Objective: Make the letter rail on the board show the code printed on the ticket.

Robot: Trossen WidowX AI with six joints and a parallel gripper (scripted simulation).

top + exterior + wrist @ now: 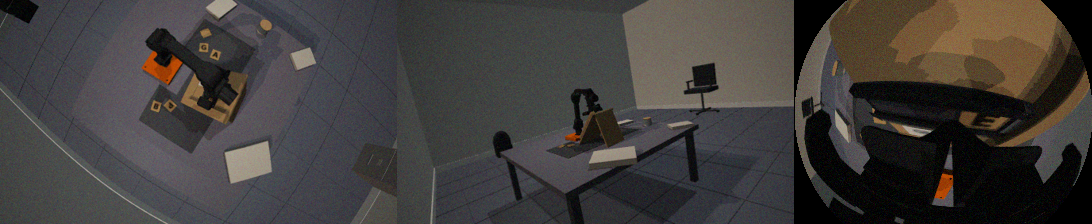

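The white ticket is 9 cm below my gripper tip, 6 cm behind it and 5 cm to the left of it. The rest, counted from my gripper tip: small cup: 56 cm to the left, 14 cm below, 11 cm ahead; then white slab: 40 cm ahead, 25 cm to the right, 16 cm below; then dark mat: 18 cm below, 13 cm behind, 3 cm to the left.
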